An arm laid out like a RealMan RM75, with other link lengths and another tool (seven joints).
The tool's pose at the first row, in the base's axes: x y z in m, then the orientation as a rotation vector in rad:
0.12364, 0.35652, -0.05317, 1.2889, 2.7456, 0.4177
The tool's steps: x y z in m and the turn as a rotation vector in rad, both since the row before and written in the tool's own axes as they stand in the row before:
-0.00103, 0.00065, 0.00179, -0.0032, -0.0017, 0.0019
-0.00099, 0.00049, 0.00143, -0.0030, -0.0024, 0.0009
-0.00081, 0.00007, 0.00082, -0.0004, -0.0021, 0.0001
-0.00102, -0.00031, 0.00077, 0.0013, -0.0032, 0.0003
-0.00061, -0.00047, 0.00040, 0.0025, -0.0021, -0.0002
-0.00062, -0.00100, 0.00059, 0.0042, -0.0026, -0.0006
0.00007, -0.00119, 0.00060, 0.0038, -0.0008, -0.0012
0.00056, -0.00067, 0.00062, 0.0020, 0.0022, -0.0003
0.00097, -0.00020, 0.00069, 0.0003, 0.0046, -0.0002
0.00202, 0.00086, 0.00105, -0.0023, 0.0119, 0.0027
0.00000, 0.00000, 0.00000, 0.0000, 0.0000, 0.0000
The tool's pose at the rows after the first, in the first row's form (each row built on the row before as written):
0.12512, 0.35651, -0.05475, 1.2906, 2.7414, 0.4208
0.12639, 0.35635, -0.05603, 1.2908, 2.7373, 0.4230
0.12712, 0.35594, -0.05683, 1.2906, 2.7353, 0.4219
0.12769, 0.35513, -0.05769, 1.2909, 2.7333, 0.4178
0.12781, 0.35446, -0.05823, 1.2909, 2.7331, 0.4129
0.12758, 0.35350, -0.05910, 1.2907, 2.7336, 0.4054
0.12677, 0.35295, -0.06000, 1.2898, 2.7357, 0.3997
0.12603, 0.35309, -0.06076, 1.2902, 2.7388, 0.3987
0.12539, 0.35385, -0.06145, 1.2907, 2.7428, 0.4018
0.12493, 0.35613, -0.06216, 1.2958, 2.7498, 0.4141
0.12493, 0.35613, -0.06216, 1.2958, 2.7498, 0.4141

